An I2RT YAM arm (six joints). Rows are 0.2 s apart.
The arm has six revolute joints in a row. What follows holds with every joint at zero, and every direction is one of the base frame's. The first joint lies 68 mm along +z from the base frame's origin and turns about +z. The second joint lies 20 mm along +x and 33.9 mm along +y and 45.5 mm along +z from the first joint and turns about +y. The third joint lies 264 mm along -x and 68.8 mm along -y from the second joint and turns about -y. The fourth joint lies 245 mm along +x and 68.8 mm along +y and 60 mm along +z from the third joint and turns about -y. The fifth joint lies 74 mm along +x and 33.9 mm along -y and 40.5 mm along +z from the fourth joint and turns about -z. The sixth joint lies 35.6 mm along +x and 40.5 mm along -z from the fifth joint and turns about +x. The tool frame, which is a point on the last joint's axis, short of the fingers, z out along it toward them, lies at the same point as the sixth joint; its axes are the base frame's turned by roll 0, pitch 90 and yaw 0 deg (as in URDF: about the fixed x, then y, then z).
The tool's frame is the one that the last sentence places.
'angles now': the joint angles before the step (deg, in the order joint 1, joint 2, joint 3, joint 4, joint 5, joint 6). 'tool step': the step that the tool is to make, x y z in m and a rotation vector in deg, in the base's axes. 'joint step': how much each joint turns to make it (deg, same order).
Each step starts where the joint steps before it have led.
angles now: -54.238, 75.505, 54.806, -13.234, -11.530, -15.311
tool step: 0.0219, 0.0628, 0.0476, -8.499, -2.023, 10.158
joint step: 12.504, -9.047, 2.209, -3.999, 4.111, -2.469
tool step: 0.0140, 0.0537, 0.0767, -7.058, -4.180, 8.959
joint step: 12.312, -2.396, 13.585, -8.637, 4.356, -1.746
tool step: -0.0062, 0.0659, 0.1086, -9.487, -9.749, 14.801
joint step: 14.918, 2.947, 24.270, -8.974, 1.214, -4.987
